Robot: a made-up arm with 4 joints.
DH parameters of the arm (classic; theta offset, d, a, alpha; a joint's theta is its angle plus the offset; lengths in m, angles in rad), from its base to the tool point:
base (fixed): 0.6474 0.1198 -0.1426 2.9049
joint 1: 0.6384 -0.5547 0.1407 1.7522
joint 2: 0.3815 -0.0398 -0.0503 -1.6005
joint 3: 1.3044 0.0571 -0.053 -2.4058
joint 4: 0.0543 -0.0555 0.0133 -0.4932
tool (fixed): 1.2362 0.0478 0 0
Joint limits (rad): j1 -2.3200..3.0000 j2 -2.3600..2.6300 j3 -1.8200..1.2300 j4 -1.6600..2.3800
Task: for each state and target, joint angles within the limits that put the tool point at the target. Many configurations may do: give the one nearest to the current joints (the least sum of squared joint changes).
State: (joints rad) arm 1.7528 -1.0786 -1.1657 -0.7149
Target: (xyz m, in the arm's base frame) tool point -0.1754 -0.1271 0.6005
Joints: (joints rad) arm 1.5937 -1.1067 -0.6970 -0.5063
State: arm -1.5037 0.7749 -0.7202 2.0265
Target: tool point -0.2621 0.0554 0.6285
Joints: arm -2.1585 0.4418 0.2903 1.5491
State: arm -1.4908 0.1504 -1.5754 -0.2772
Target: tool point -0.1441 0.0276 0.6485
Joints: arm -1.0733 0.0503 -1.7943 -0.1715
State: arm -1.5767 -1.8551 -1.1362 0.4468
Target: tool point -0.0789 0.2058 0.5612
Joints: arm -1.0908 -2.3600 -1.2658 0.5355
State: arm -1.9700 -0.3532 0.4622 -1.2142
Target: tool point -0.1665 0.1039 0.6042
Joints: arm -1.5127 0.2081 0.7224 -0.3814
